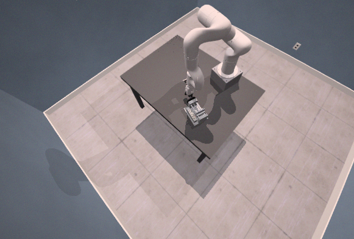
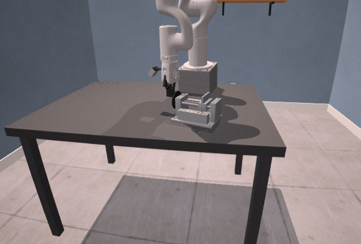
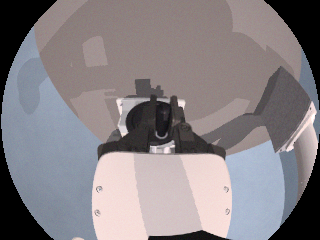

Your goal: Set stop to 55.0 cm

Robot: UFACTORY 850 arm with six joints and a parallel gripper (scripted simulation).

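My gripper is now 10 mm to the right of the dark handle. From my hand the other things lie so: black handwheel (10 mm ahead, 20 mm to the left, 10 mm below); then grey stop fixture (70 mm ahead, 180 mm to the left, 20 mm below).
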